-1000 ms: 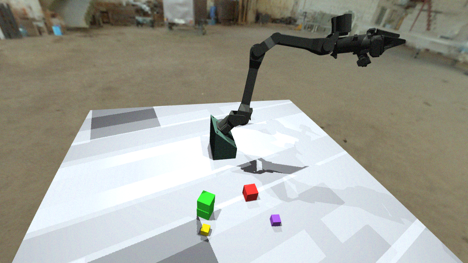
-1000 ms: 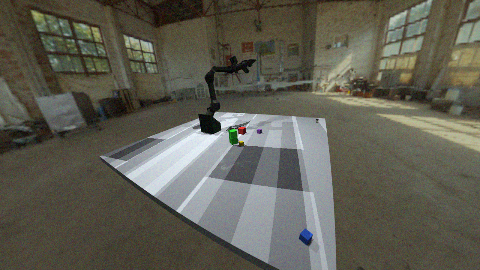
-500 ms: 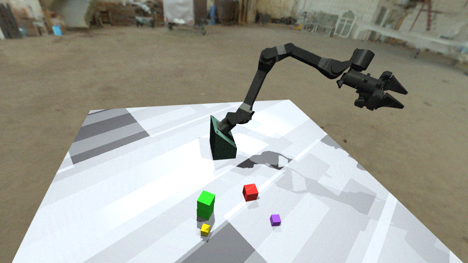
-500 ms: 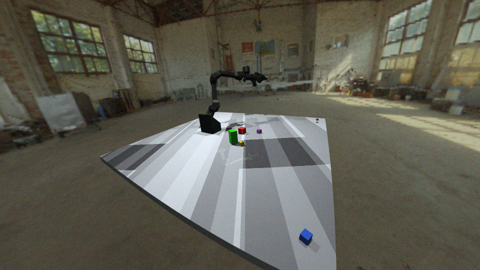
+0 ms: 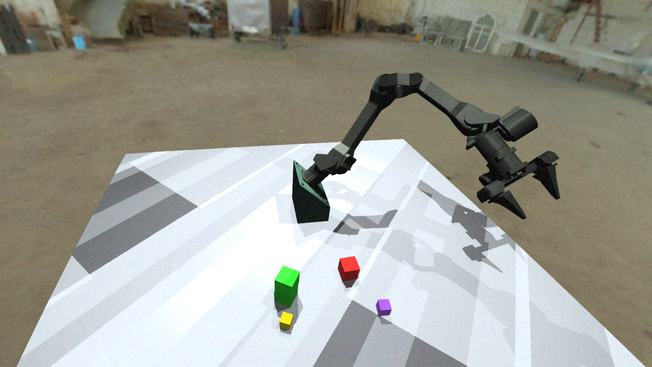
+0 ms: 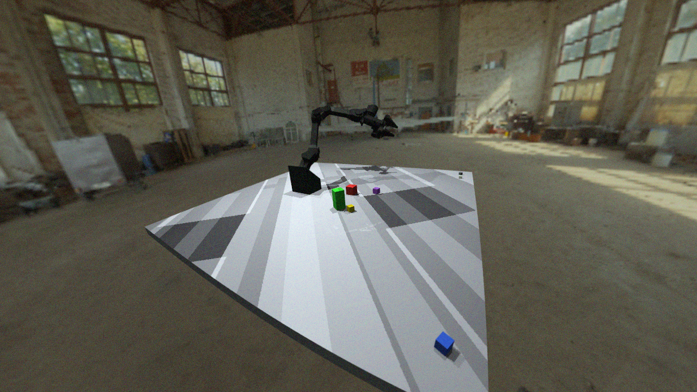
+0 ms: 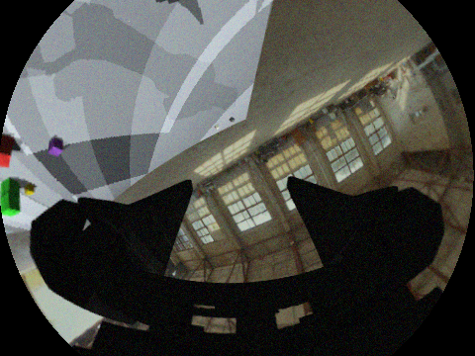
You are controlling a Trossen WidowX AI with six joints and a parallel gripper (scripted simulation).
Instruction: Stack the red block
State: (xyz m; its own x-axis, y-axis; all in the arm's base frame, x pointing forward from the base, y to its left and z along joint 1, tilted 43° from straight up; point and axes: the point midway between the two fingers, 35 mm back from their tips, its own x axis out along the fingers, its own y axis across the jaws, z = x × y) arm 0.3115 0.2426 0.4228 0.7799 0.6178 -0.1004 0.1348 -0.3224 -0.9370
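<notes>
My gripper tip is now 60 mm past the red block, 390 mm to the left of it and 250 mm above it. Also, from my gripper tip: purple cube (50 mm ahead, 320 mm to the right, 260 mm below); then blue cube (540 mm ahead, 900 mm to the right, 260 mm below); then yellow cube (60 mm ahead, 550 mm to the right, 260 mm below).
</notes>
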